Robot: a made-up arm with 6 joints. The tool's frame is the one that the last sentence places.
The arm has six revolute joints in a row. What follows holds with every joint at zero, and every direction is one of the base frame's. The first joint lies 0.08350 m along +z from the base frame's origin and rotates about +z. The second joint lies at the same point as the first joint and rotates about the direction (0.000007, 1, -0.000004). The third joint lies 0.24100 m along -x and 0.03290 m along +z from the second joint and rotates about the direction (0.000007, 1, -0.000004). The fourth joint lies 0.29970 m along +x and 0.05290 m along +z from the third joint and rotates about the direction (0.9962, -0.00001, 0.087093). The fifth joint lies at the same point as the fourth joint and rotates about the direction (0.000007, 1, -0.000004). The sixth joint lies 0.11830 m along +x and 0.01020 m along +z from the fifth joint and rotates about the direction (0.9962, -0.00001, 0.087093). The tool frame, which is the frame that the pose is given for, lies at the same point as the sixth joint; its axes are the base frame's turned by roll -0.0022, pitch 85.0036 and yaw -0.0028 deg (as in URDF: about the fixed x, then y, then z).
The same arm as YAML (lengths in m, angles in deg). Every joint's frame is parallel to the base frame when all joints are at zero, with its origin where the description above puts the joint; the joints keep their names.
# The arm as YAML. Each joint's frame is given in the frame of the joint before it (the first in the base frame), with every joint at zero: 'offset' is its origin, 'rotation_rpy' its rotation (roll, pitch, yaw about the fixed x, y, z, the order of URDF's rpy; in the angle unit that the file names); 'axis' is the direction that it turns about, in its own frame. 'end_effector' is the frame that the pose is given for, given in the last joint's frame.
length_unit: m
angle_unit: deg
chain:
  - id: joint 1
    offset: [0.0, 0.0, 0.0835]
    rotation_rpy: [0.0, 0.0, 0.0]
    axis: "+z"
  - id: joint 2
    offset: [0.0, 0.0, 0.0]
    rotation_rpy: [0.0, 0.0, 0.0]
    axis: "+y"
  - id: joint 3
    offset: [-0.241, 0.0, 0.0329]
    rotation_rpy: [0.0, 0.0, 0.0]
    axis: "+y"
  - id: joint 4
    offset: [0.2997, 0.0, 0.0529]
    rotation_rpy: [0.0, 0.0, 0.0]
    axis: [0.9962, 0.0, 0.0871]
  - id: joint 5
    offset: [0.0, 0.0, 0.0]
    rotation_rpy: [0.0, 0.0, 0.0]
    axis: "+y"
  - id: joint 6
    offset: [0.1183, 0.0, 0.0102]
    rotation_rpy: [0.0, 0.0, 0.0]
    axis: [0.9962, 0.0, 0.0871]
end_effector:
  offset: [0.0, 0.0, 0.0]
  rotation_rpy: [0.0, 85.0, 0.0]

